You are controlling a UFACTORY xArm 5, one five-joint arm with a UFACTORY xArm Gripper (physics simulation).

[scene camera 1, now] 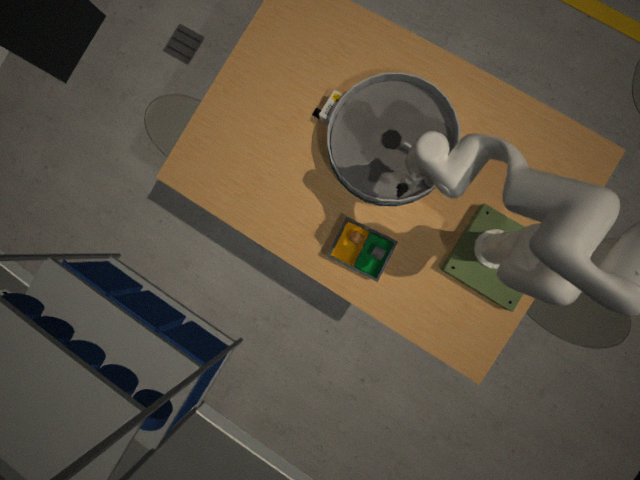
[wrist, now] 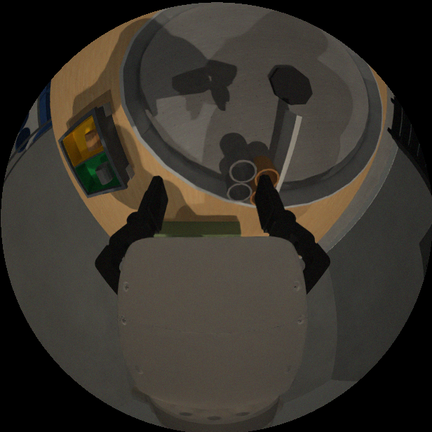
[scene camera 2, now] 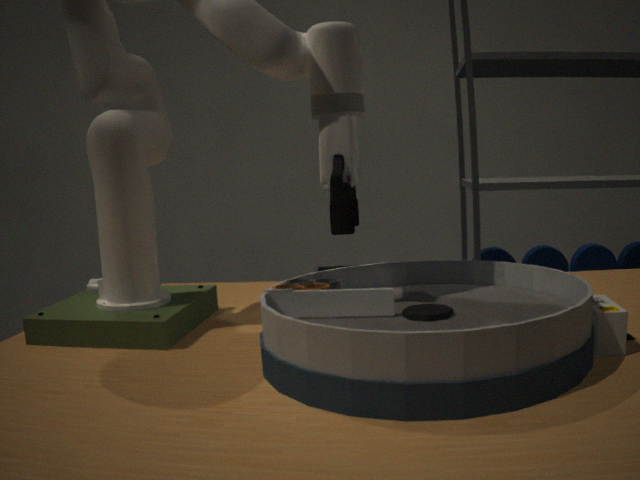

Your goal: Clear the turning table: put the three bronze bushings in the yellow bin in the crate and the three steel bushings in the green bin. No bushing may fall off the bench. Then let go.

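Seen in the pictures: gripper, fingertip midpoint: (scene camera 2: 346,230); arm's base, link origin: (scene camera 1: 494,248) (scene camera 2: 133,303).
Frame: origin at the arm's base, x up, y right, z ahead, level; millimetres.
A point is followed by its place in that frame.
The grey turning table (scene camera 1: 361,111) @[y 93, x 8, z 616 mm] (scene camera 2: 408,356) @[y 288, x 22, z 478 mm] (wrist: 325,125) holds two steel bushings, one (wrist: 243,160) nearer its middle and one (wrist: 239,184) by the rim. Beside them stand two bronze bushings, one (scene camera 2: 314,285) @[y 56, x 44, z 324 mm] (wrist: 265,164) against the white blade, the other (wrist: 253,198) mostly hidden by a finger. One bronze bushing (scene camera 1: 356,237) @[y -247, x 0, z 366 mm] (wrist: 93,140) is in the yellow bin (scene camera 1: 338,250) @[y -319, x -38, z 387 mm] (wrist: 74,150); one steel bushing (scene camera 1: 378,252) @[y -240, x 0, z 279 mm] (wrist: 104,173) is in the green bin (scene camera 1: 368,264) @[y -292, x -38, z 278 mm] (wrist: 86,175). My gripper (scene camera 2: 343,232) @[y -12, x 110, z 356 mm] (wrist: 210,185) is open and empty above the turning table's rim.
A white blade (scene camera 2: 330,302) @[y 96, x 30, z 355 mm] (wrist: 291,150) runs from the black hub (scene camera 1: 391,138) @[y 78, x 16, z 480 mm] (scene camera 2: 428,312) @[y 94, x 17, z 480 mm] (wrist: 291,85) toward the rim. The crate (wrist: 114,137) stands beside the turning table. A white box (scene camera 1: 329,105) @[y 43, x 14, z 714 mm] (scene camera 2: 610,330) @[y 99, x -9, z 713 mm] adjoins its outside. The arm's green base (scene camera 1: 465,253) @[y -68, x 0, z 61 mm] (scene camera 2: 124,330) @[y 106, x -16, z 46 mm] is on the bench.
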